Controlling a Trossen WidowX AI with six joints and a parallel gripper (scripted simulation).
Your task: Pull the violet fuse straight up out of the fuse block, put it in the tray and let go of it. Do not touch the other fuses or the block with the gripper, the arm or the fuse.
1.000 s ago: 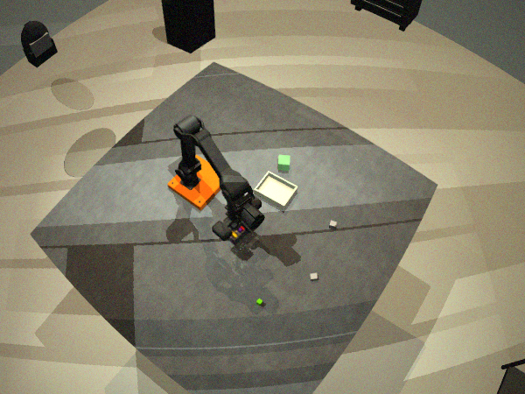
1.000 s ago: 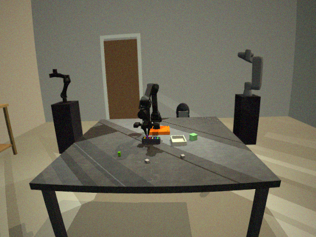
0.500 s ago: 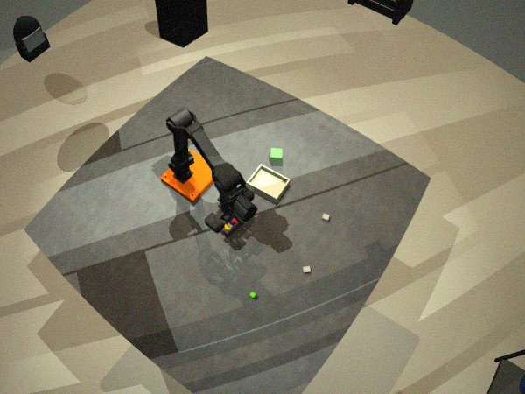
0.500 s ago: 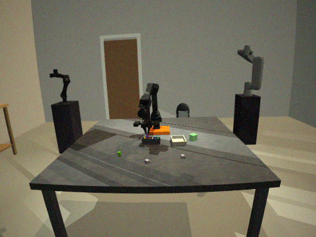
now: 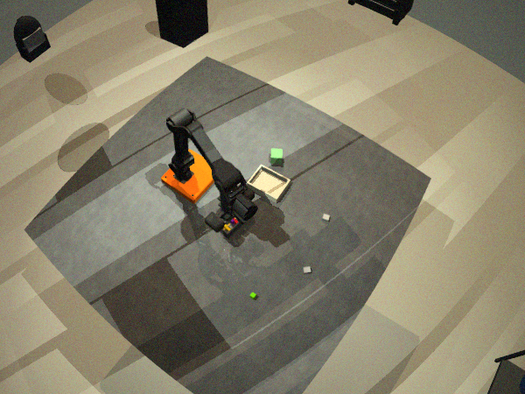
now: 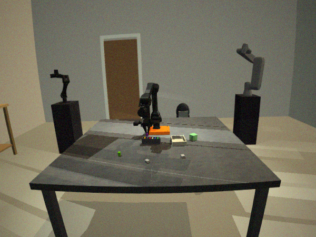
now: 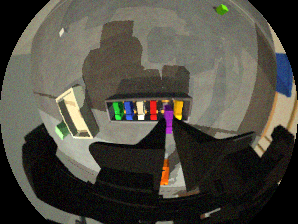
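Now: gripper tip 230 mm to the right of the beige tray and 70 mm above it. Also, from my gripper tip: light green cube: 50 mm behind, 350 mm to the left, 50 mm below.
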